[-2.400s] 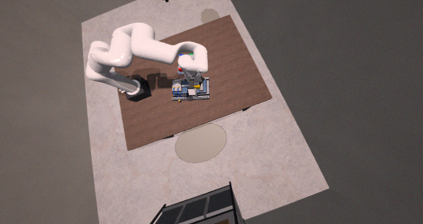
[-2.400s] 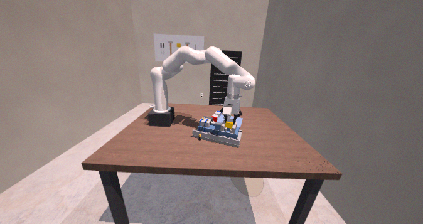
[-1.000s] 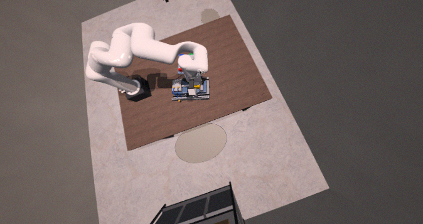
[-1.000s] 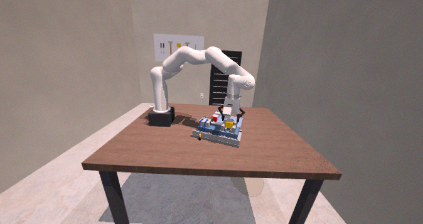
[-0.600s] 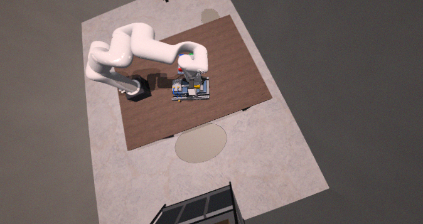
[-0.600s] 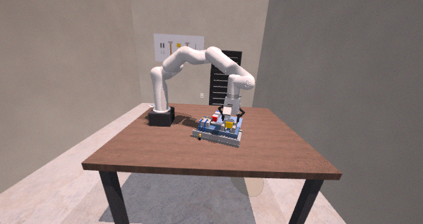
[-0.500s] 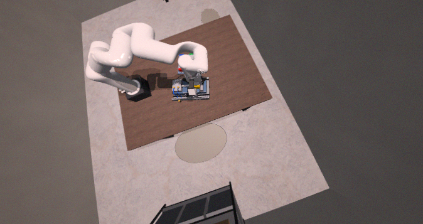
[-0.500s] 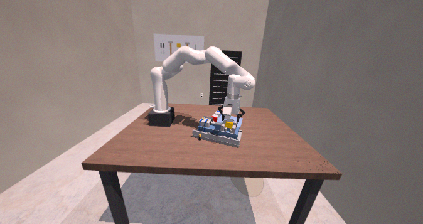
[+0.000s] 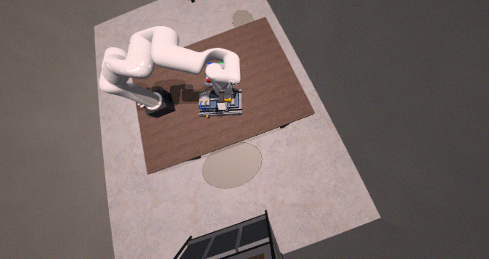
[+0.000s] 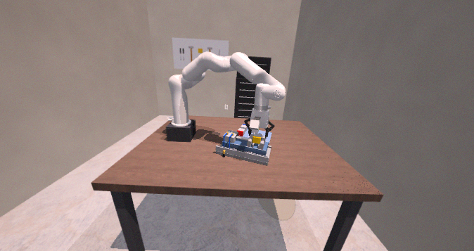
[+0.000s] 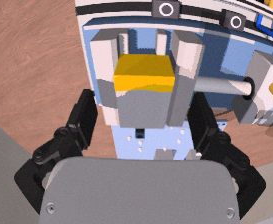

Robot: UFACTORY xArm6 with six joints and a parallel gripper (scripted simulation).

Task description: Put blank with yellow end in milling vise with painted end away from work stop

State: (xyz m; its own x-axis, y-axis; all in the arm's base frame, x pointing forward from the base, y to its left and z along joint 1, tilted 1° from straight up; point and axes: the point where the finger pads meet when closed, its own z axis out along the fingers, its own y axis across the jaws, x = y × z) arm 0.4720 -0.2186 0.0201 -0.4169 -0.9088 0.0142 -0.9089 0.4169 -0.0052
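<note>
My gripper is now 20 mm above the yellow-ended blank. Also, from my hand: dark rod 40 mm to the left, 30 mm below, 20 mm ahead; vise 80 mm below, 60 mm behind, 30 mm to the left; red-ended blank 240 mm to the left, 90 mm below, 60 mm behind.
</note>
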